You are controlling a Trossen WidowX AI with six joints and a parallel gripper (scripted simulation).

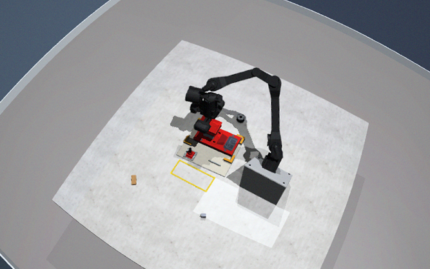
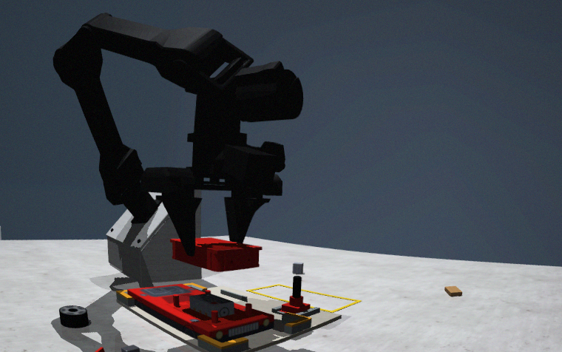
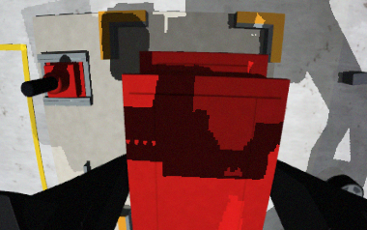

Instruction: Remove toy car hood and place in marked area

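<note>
Now: gripper tip 130 mm to the right of the black post, 70 mm above it and 40 mm short of it. The rest, counted from my gripper tip: black wheel: 170 mm to the right, 100 mm behind, 90 mm below; then hood: right at my gripper tip; then grey cube: 380 mm to the left, 140 mm behind, 90 mm below.
</note>
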